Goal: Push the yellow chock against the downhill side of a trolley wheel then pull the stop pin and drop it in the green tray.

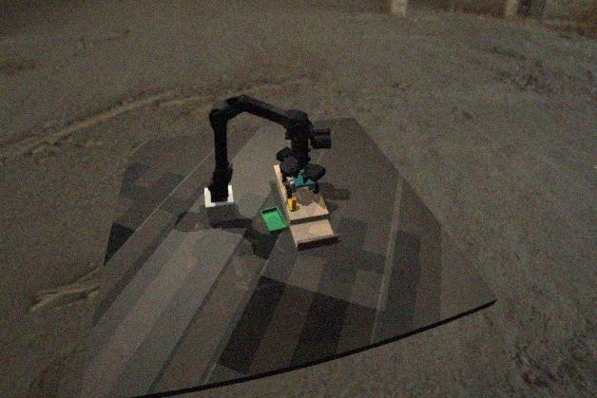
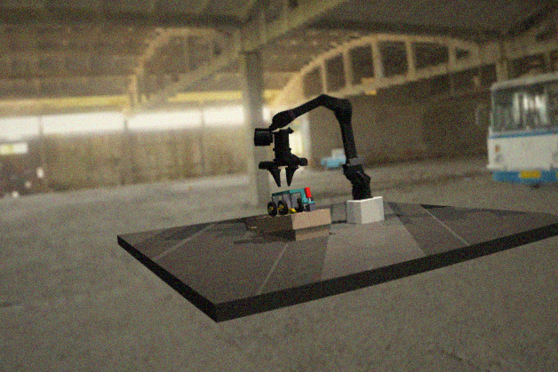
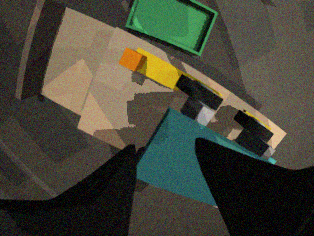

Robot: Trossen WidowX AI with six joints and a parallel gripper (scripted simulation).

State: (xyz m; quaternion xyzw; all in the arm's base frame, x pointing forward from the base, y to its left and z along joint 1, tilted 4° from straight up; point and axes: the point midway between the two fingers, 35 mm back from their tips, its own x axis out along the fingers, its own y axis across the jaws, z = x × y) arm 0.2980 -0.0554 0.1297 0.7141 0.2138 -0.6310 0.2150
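My gripper tip is 18 cm to the right of the red-headed stop pin, 4 cm above it and 1 cm past it. Also, from my gripper tip: yellow chock: 9 cm below, 3 cm behind, 2 cm to the right; teal trolley: 8 cm to the left, 5 cm below, 1 cm ahead; tan ramp: 12 cm below, 7 cm to the left, 1 cm ahead.
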